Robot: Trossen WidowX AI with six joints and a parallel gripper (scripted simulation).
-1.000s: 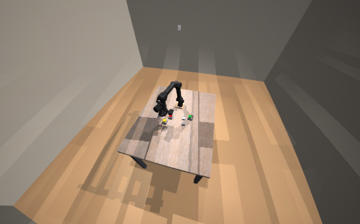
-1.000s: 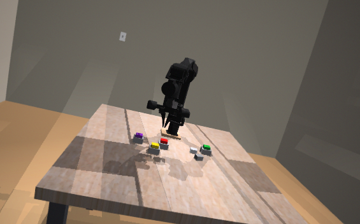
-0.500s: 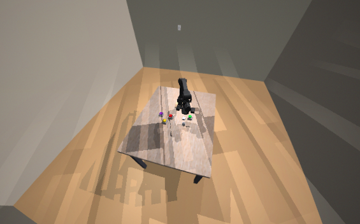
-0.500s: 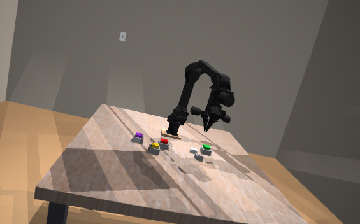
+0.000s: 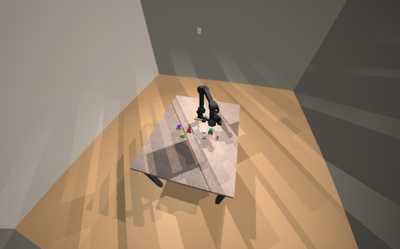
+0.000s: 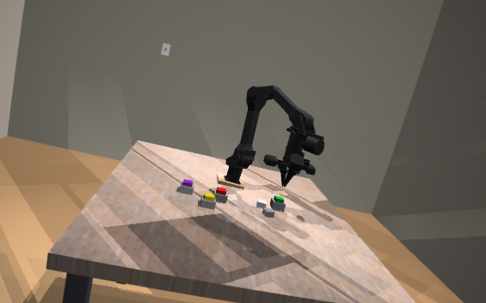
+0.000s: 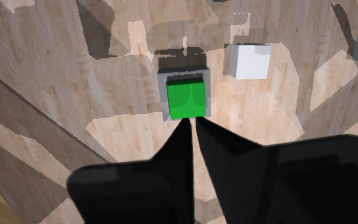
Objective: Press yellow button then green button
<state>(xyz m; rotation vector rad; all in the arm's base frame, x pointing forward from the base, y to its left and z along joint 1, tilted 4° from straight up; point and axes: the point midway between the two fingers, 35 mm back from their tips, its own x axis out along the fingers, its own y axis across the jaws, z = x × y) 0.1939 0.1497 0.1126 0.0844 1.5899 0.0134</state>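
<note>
The green button lies 50 mm below my gripper tip. From my gripper tip the other things lie so: purple button (350 mm to the right, 50 mm below, 10 mm ahead); yellow button (280 mm to the right, 110 mm ahead, 50 mm below); red button (230 mm to the right, 50 mm below, 30 mm ahead).
</note>
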